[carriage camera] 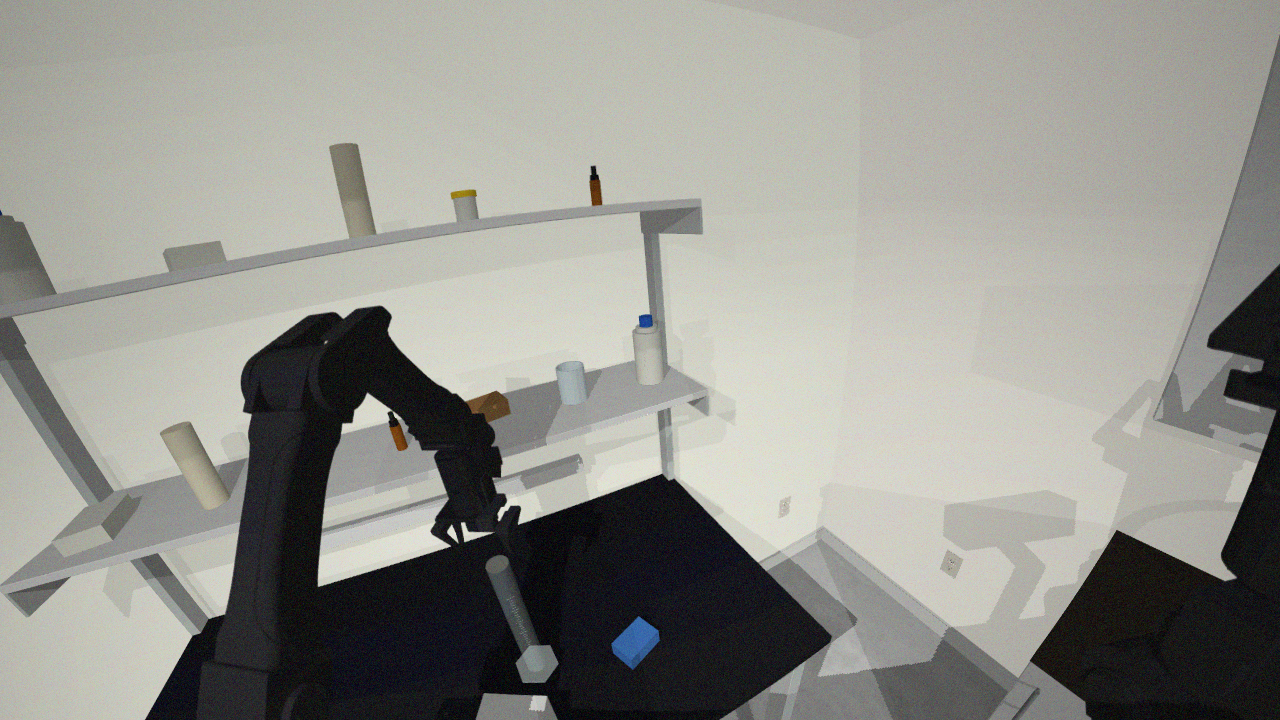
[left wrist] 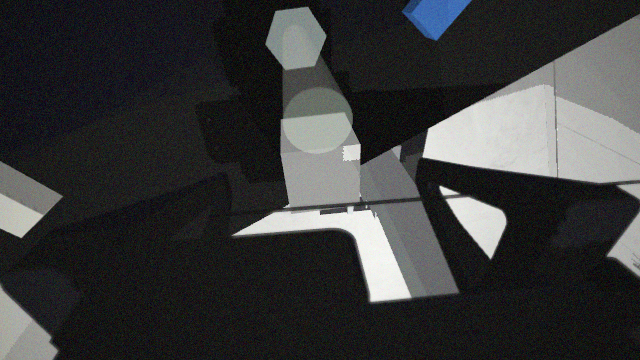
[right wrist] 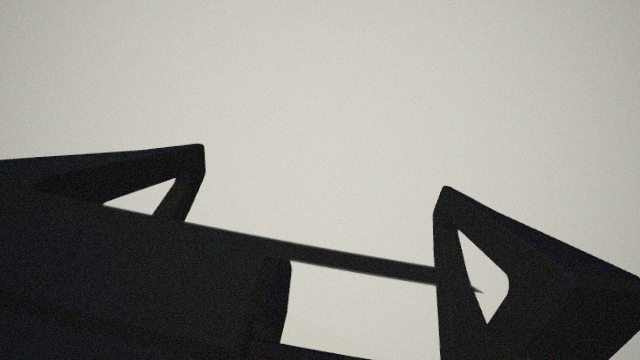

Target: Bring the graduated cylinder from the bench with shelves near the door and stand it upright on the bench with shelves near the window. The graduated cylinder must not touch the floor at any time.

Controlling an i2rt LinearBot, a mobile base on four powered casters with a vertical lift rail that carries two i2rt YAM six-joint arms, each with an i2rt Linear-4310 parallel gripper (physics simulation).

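Places are measured from the left arm's base along level axes (x ahead, y left, z up), in centimetres.
Pixels of known places: left gripper, fingertip midpoint: (carriage camera: 487,551) (left wrist: 324,176); right gripper, fingertip midpoint: (right wrist: 319,178).
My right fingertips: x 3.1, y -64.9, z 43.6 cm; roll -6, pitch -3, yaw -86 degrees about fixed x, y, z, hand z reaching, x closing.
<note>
Behind a point stands the place of what it marks.
The graduated cylinder (carriage camera: 512,607) {x 37.0, y -0.4, z -23.5 cm} (left wrist: 306,82) {x 41.0, y 1.1, z -14.9 cm} stands upright on its hexagonal base on the black bench top (carriage camera: 716,608) {x 53.3, y -40.5, z -47.1 cm}, below the shelves. My left gripper (carriage camera: 483,540) {x 37.9, y 0.8, z -9.2 cm} (left wrist: 324,176) {x 37.9, y 0.8, z -9.2 cm} is open and points down, a little above the cylinder's top end. In the left wrist view the round top shows just beyond the gap between the fingers, with no finger seen touching it. My right gripper (right wrist: 319,178) {x 3.1, y -64.9, z 43.6 cm} is open and empty, with a plain pale wall behind it. Neither the door nor the window bench can be made out for certain.
A blue block (carriage camera: 635,642) {x 42.5, y -21.7, z -43.1 cm} (left wrist: 437,17) {x 41.5, y -20.5, z -43.1 cm} lies right of the cylinder. A grey box (carriage camera: 512,708) {x 23.5, y -1.8, z -34.1 cm} (left wrist: 322,177) {x 20.7, y -1.7, z -34.1 cm} stands close in front of it. The lower shelf (carriage camera: 537,431) {x 65.4, y -2.3, z -1.4 cm} and upper shelf (carriage camera: 277,256) {x 44.3, y 28.3, z 43.5 cm} hold bottles, a beaker (carriage camera: 571,383) {x 77.8, y -8.4, z 4.3 cm} and boxes behind my left arm.
</note>
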